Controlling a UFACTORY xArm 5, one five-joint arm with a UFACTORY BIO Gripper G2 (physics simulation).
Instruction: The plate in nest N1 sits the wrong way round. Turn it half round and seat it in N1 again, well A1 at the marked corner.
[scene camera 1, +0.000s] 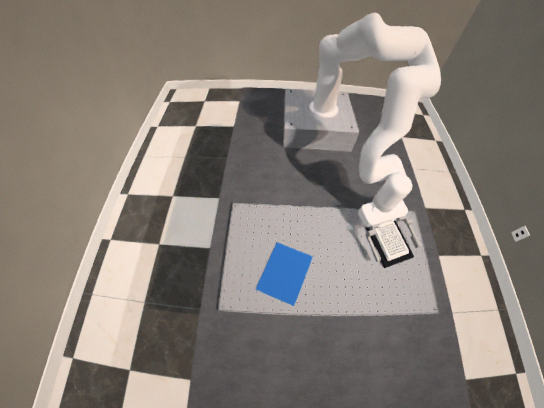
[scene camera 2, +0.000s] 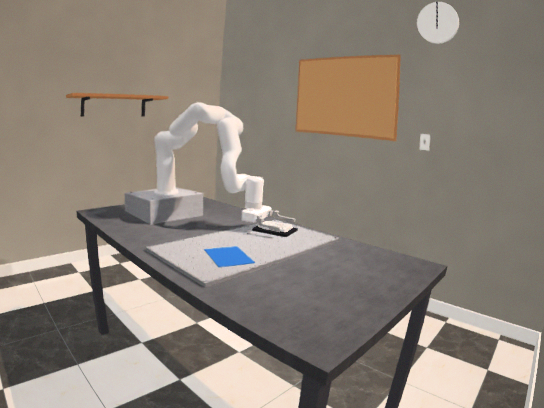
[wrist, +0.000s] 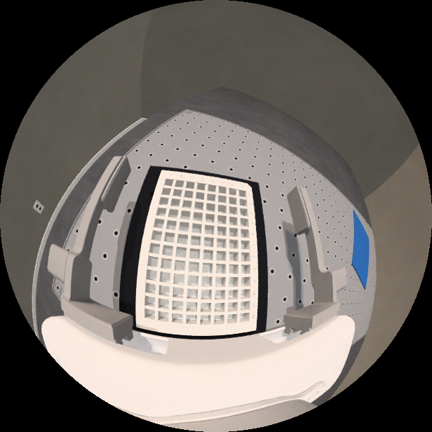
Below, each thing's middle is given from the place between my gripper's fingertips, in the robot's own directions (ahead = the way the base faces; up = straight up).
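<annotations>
There's a flat blue rectangle (scene camera 1: 284, 274) that's 120 mm ahead of my hand, 360 mm to the right of it and 40 mm below it. The black nest (wrist: 127, 289) is 20 mm to the right of my hand, 50 mm behind it and 30 mm below it. As for the white well plate (scene camera 1: 388, 236), my gripper is 20 mm above it, 50 mm past it and 20 mm to the left of it.
</annotations>
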